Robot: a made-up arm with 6 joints. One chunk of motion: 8 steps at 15 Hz.
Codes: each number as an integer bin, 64 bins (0 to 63) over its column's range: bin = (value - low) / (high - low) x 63, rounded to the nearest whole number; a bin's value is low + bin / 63 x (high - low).
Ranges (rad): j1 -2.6..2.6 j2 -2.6..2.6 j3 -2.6..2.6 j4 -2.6..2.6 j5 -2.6..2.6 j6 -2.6..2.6
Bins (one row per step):
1: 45 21 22 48 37 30
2: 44 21 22 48 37 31
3: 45 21 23 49 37 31
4: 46 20 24 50 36 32
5: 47 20 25 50 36 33
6: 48 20 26 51 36 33
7: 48 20 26 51 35 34
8: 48 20 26 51 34 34
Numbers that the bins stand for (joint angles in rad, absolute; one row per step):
1: 1.1143 -0.8667 -0.7841 1.3619 0.4540 -0.1238
2: 1.0317 -0.8667 -0.7841 1.3619 0.4540 -0.0413
3: 1.1143 -0.8667 -0.7016 1.4444 0.4540 -0.0413
4: 1.1968 -0.9492 -0.6190 1.5270 0.3714 0.0413
5: 1.2794 -0.9492 -0.5365 1.5270 0.3714 0.1238
6: 1.3619 -0.9492 -0.4540 1.6095 0.3714 0.1238
7: 1.3619 -0.9492 -0.4540 1.6095 0.2889 0.2063
8: 1.3619 -0.9492 -0.4540 1.6095 0.2063 0.2063

